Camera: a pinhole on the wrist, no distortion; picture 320 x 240 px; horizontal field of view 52.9 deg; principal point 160.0 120.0 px. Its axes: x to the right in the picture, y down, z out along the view. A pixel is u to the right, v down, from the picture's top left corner.
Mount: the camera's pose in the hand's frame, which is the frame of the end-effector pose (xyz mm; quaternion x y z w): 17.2 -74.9 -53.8 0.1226 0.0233 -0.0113 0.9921
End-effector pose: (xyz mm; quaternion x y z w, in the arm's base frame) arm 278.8 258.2 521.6 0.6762 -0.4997 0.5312 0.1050
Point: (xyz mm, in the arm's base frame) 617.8 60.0 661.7
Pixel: 310.7 68.2
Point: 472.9 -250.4 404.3
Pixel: outside the picture
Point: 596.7 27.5 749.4
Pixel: outside the picture
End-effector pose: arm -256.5 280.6 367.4 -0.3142 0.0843 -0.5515 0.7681
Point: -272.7 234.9 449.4
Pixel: 270.4 224.7
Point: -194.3 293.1 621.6
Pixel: 200.7 178.9
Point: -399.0 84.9 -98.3
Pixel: behind the camera
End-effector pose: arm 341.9 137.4 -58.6 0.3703 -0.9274 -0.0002 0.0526
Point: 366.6 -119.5 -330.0
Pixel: 250.3 74.1
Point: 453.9 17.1 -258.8
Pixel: 104.4 76.4
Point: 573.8 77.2 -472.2
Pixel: 18.0 93.9
